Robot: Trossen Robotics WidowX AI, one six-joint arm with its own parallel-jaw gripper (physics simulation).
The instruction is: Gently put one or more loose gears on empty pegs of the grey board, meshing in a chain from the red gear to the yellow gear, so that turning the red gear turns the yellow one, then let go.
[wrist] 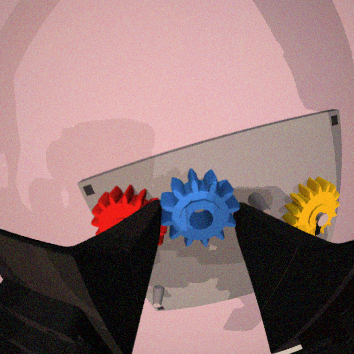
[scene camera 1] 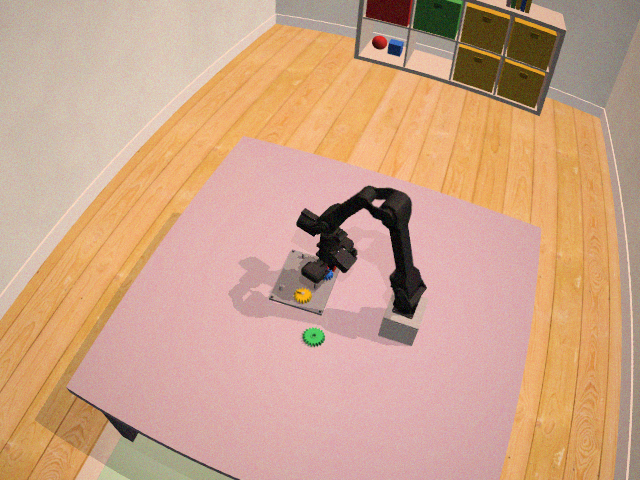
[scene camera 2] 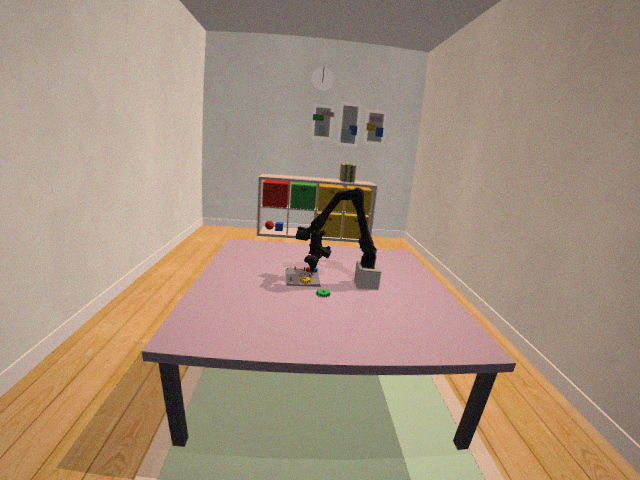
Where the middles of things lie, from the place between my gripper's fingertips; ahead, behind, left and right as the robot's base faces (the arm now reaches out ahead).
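The blue gear [wrist: 216, 198] is right at my hand. Counted from my hand, the red gear [wrist: 112, 207] is 1 cm ahead, 5 cm to the right and 2 cm below, whereas the yellow gear [wrist: 319, 195] is 4 cm ahead, 9 cm to the left and 2 cm below. And the grey board [scene camera 1: 291, 279] lies 5 cm ahead of my hand, 3 cm to the left of it and 3 cm below it.
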